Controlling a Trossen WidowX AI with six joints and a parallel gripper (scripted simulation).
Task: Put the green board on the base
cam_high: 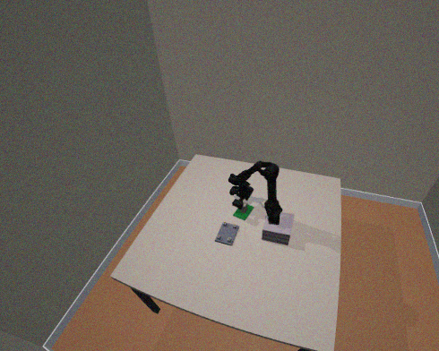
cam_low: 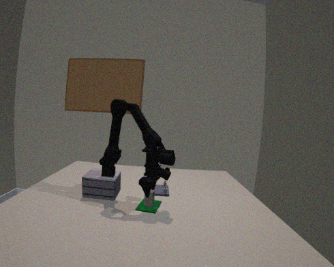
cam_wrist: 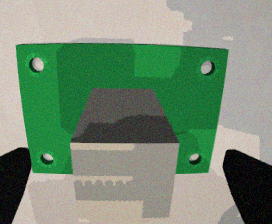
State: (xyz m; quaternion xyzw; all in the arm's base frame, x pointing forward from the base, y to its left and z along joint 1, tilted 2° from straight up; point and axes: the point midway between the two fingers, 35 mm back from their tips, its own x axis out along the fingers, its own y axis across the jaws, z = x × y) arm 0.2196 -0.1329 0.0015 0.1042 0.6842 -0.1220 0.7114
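My gripper tip is now 4 cm above the green board. Also, from my gripper tip: grey base (7 cm ahead, 21 cm to the left, 6 cm below).
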